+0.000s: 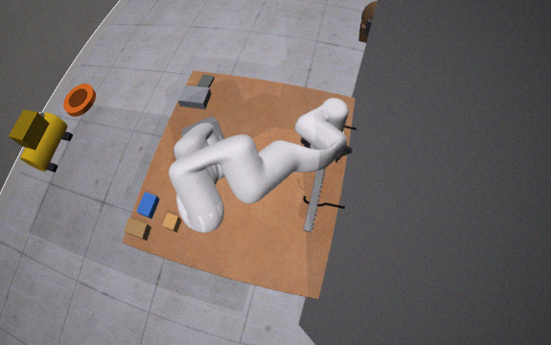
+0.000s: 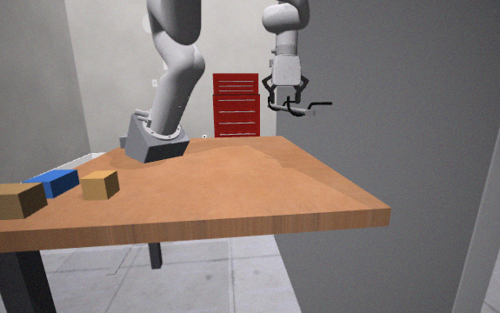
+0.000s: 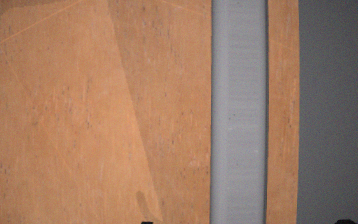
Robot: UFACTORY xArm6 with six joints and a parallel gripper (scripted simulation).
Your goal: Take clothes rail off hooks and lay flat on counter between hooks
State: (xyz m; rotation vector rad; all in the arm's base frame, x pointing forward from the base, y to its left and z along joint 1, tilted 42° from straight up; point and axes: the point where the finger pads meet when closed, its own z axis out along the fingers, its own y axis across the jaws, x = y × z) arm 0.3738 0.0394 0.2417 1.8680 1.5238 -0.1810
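My gripper is now 30 mm above the clothes rail. The rest, counted from my hand: orange block (580 mm behind, 150 mm to the right, 180 mm below); then grey wall (110 mm ahead, 50 mm to the right, 220 mm above); then grey box (510 mm behind, 440 mm to the left, 180 mm below).
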